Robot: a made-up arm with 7 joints. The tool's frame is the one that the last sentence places.
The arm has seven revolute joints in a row. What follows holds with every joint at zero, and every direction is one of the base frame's.
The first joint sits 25.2 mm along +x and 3.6 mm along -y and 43.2 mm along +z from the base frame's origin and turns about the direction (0, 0.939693, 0.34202), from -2.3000 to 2.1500 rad.
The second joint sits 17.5 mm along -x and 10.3 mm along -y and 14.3 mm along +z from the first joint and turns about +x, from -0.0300 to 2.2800 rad.
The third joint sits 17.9 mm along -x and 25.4 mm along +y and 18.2 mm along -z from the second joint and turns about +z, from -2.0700 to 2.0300 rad.
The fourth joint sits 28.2 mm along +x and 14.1 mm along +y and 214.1 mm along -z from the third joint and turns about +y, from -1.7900 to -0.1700 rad.
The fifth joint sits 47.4 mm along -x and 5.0 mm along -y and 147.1 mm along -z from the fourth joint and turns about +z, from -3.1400 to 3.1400 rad.
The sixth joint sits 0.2 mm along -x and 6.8 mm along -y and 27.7 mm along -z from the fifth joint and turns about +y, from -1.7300 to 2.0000 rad.
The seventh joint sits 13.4 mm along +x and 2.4 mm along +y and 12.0 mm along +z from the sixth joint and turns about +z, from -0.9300 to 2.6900 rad.
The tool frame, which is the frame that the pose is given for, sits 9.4 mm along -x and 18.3 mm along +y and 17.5 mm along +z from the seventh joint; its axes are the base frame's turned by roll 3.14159, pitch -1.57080 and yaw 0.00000 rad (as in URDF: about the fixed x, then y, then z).
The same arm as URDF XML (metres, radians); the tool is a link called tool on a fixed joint. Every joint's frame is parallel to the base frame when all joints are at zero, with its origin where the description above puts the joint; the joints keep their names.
<robot name="arm">
  <link name="base_link"/>
  <link name="link1"/>
  <link name="link2"/>
  <link name="link3"/>
  <link name="link4"/>
  <link name="link5"/>
  <link name="link6"/>
  <link name="link7"/>
  <link name="tool"/>
  <joint name="joint 1" type="revolute">
    <parent link="base_link"/>
    <child link="link1"/>
    <origin xyz="0.0252 -0.0036 0.0432"/>
    <axis xyz="0 0.9397 0.342"/>
    <limit lower="-2.3" upper="2.15"/>
  </joint>
  <joint name="joint 2" type="revolute">
    <parent link="link1"/>
    <child link="link2"/>
    <origin xyz="-0.0175 -0.0103 0.0143"/>
    <axis xyz="1 0 0"/>
    <limit lower="-0.03" upper="2.28"/>
  </joint>
  <joint name="joint 3" type="revolute">
    <parent link="link2"/>
    <child link="link3"/>
    <origin xyz="-0.0179 0.0254 -0.0182"/>
    <axis xyz="0 0 1"/>
    <limit lower="-2.07" upper="2.03"/>
  </joint>
  <joint name="joint 4" type="revolute">
    <parent link="link3"/>
    <child link="link4"/>
    <origin xyz="0.0282 0.0141 -0.2141"/>
    <axis xyz="0 1 0"/>
    <limit lower="-1.79" upper="-0.17"/>
  </joint>
  <joint name="joint 5" type="revolute">
    <parent link="link4"/>
    <child link="link5"/>
    <origin xyz="-0.0474 -0.005 -0.1471"/>
    <axis xyz="0 0 1"/>
    <limit lower="-3.14" upper="3.14"/>
  </joint>
  <joint name="joint 6" type="revolute">
    <parent link="link5"/>
    <child link="link6"/>
    <origin xyz="-0.0002 -0.0068 -0.0277"/>
    <axis xyz="0 1 0"/>
    <limit lower="-1.73" upper="2"/>
  </joint>
  <joint name="joint 7" type="revolute">
    <parent link="link6"/>
    <child link="link7"/>
    <origin xyz="0.0134 0.0024 0.012"/>
    <axis xyz="0 0 1"/>
    <limit lower="-0.93" upper="2.69"/>
  </joint>
  <joint name="tool_fixed" type="fixed">
    <parent link="link7"/>
    <child link="tool"/>
    <origin xyz="-0.0094 0.0183 0.0175" rpy="3.1416 -1.5708 0"/>
  </joint>
</robot>

